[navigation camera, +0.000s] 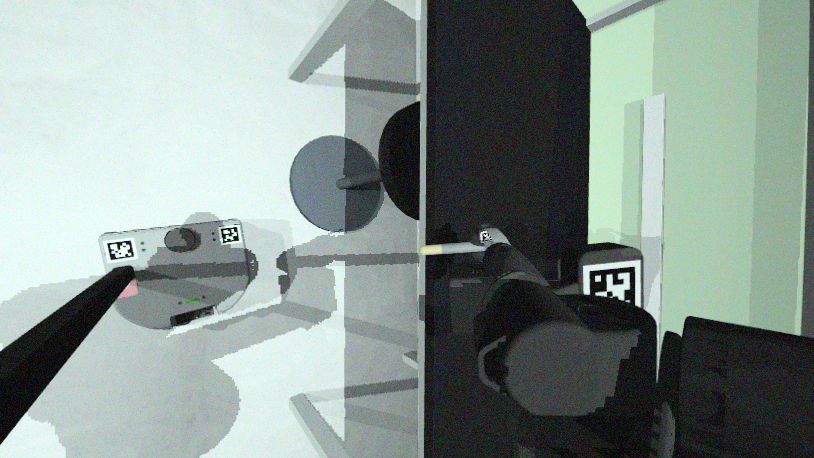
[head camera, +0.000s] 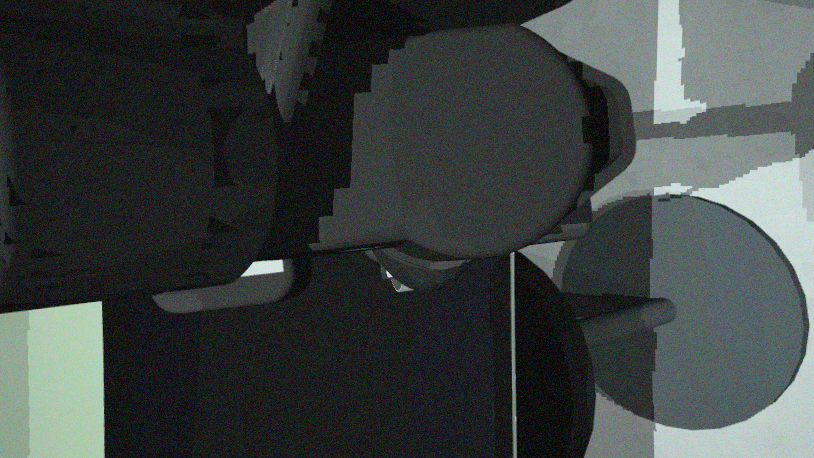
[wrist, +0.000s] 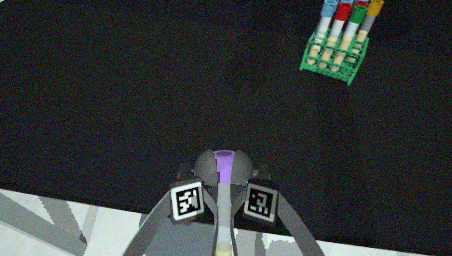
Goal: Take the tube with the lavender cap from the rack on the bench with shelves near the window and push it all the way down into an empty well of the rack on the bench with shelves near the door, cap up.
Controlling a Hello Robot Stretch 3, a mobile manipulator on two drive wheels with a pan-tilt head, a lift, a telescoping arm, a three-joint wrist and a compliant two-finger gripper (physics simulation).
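Frame: origin at the robot's base, x right, y ahead, z up, level; millimetres.
Where they show: gripper, fingertip midpoint: (navigation camera: 483,243); robot's base at its link origin: (navigation camera: 180,238).
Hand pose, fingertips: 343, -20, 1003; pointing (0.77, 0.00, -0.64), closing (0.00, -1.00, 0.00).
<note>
Each offset is from my fingertips to the top centre of the thing, as dx, dy, dz. Level surfaces: height alone.
The tube with the lavender cap (navigation camera: 449,248) (wrist: 224,192) is held at its cap by my gripper (wrist: 224,168), which is shut on it. In the wrist view the cap points away from the camera and the pale body runs back towards it. In the navigation view the tube shows beside the wrist, its pale yellow end over the bench's front edge. It is held above the black bench top @[dz -88] (head camera: 341,364) (navigation camera: 506,113) (wrist: 125,100). A green rack (wrist: 356,70) with several blue, red, green and orange capped tubes stands at the upper right, apart from the gripper. The wrist hides much of the gripper in the navigation view.
A stool with a black seat @[+281, +177, -342] (head camera: 546,364) (navigation camera: 401,165) and grey round base @[+281, +177, -972] (head camera: 722,319) (navigation camera: 315,182) stands by the bench's front edge. My mobile base (navigation camera: 199,256) is on the floor in front. A pale strip (navigation camera: 652,170) runs along the green wall (navigation camera: 711,170).
</note>
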